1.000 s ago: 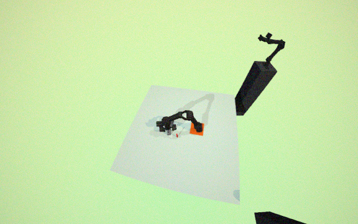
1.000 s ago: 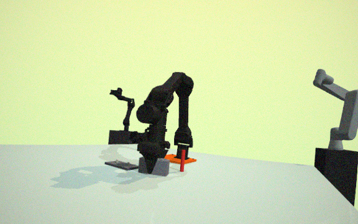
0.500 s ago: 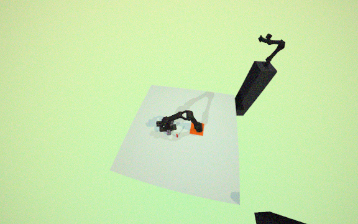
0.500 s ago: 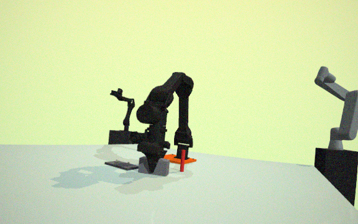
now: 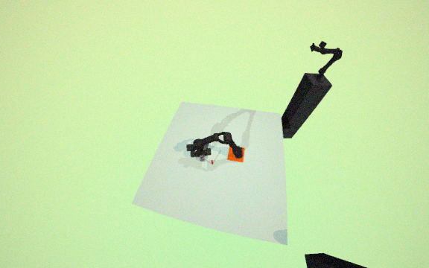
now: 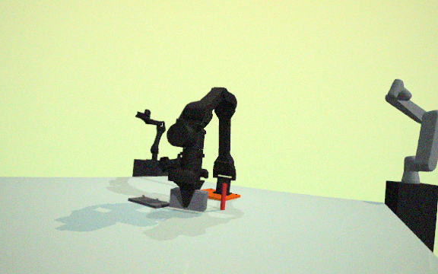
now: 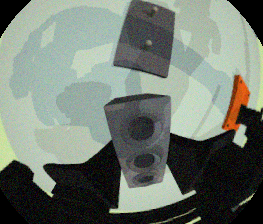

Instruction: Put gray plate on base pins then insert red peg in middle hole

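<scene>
Right now the dark base is 14 cm to the right of my gripper tip, 2 cm behind it and 1 cm below it. Round my gripper tip: gray plate 3 cm above; red peg 10 cm behind, 7 cm to the left, 2 cm above.
</scene>
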